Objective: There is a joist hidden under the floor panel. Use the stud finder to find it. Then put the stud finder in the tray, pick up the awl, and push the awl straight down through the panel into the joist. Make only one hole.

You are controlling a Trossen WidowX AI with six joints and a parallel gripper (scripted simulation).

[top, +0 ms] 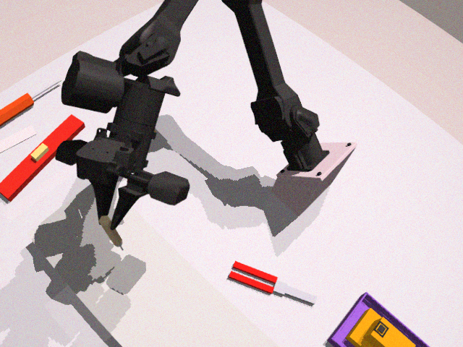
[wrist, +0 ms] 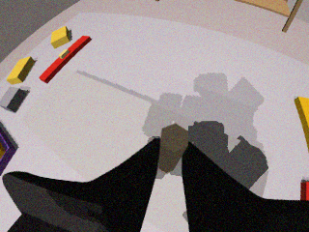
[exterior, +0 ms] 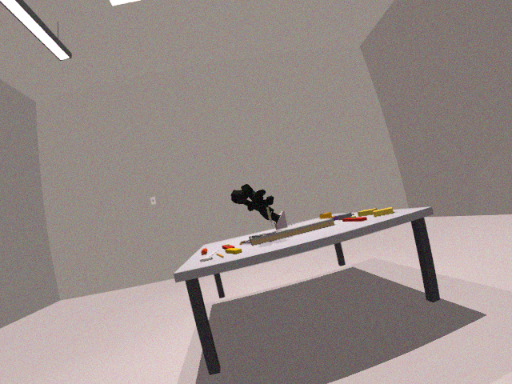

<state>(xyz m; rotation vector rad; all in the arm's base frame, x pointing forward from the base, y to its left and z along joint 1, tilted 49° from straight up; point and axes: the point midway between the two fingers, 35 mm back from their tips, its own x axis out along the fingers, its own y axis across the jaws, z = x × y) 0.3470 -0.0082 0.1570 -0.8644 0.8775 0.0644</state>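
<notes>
Now: gripper tip 10 mm past the awl and 50 mm above it. From my gripper tip the other things lie so: orange-handled screwdriver 100 mm behind, 450 mm to the right, 170 mm below; then purple tray 220 mm behind, 440 mm to the left, 170 mm below; then yellow stud finder 230 mm behind, 430 mm to the left, 130 mm below.
</notes>
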